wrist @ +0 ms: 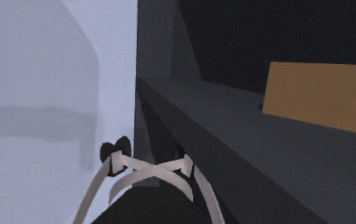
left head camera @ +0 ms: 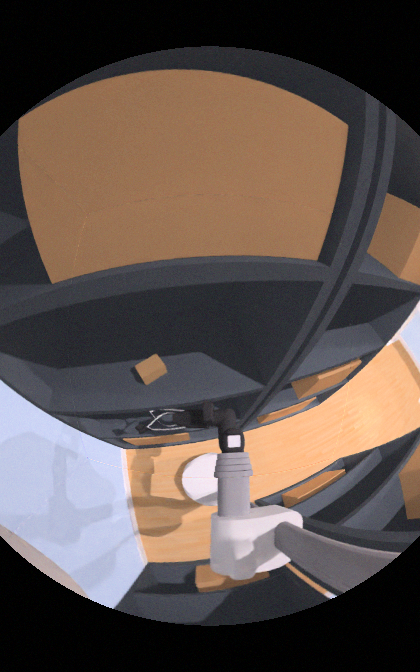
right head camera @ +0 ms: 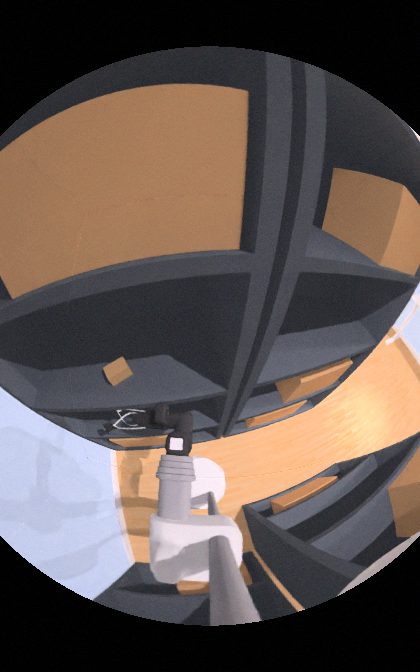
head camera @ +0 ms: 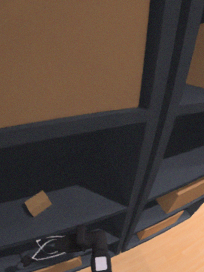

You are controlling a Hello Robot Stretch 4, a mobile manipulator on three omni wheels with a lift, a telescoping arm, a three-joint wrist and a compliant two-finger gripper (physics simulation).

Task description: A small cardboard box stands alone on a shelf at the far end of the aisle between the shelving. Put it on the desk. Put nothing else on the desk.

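Places are measured from the robot's base along level axes (x ahead, y left, z up), in metres.
Where they show: gripper, fingertip midpoint: (wrist: 153, 150) (head camera: 24, 250).
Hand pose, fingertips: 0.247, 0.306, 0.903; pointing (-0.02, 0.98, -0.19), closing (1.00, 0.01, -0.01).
After its pixels a point has its place, as x, y, z.
The small cardboard box (head camera: 38, 203) {0.392, 0.247, 1.014} (left head camera: 150, 369) (right head camera: 117, 371) (wrist: 312, 95) {0.381, 0.244, 0.987} sits alone on a dark shelf board (head camera: 80, 212) {0.365, 0.071, 0.964} (left head camera: 205, 372) (right head camera: 165, 377) (wrist: 220, 110) {0.312, 0.272, 0.964}, turned at an angle to its front edge. In the wrist view it is at the right and cut off by the frame. My gripper (head camera: 32, 251) (left head camera: 143, 420) (right head camera: 113, 420) (wrist: 153, 150) {0.247, 0.306, 0.903} is open and empty, in front of the shelf's front edge and apart from the box. In the wrist view its right fingertip appears close to that edge. The desk does not show.
A very large cardboard box (head camera: 70, 60) {0.346, 0.026, 1.527} (left head camera: 190, 175) (right head camera: 135, 175) fills the bay above. Shelf uprights (head camera: 159, 65) {0.366, -0.151, 1.517} (right head camera: 277, 150) stand to the right. A pale wall (left head camera: 40, 465) (right head camera: 55, 465) (wrist: 50, 80) {-0.051, 0.675, 0.935} is at the left. Opposite shelving (right head camera: 290, 535) holds more boxes.
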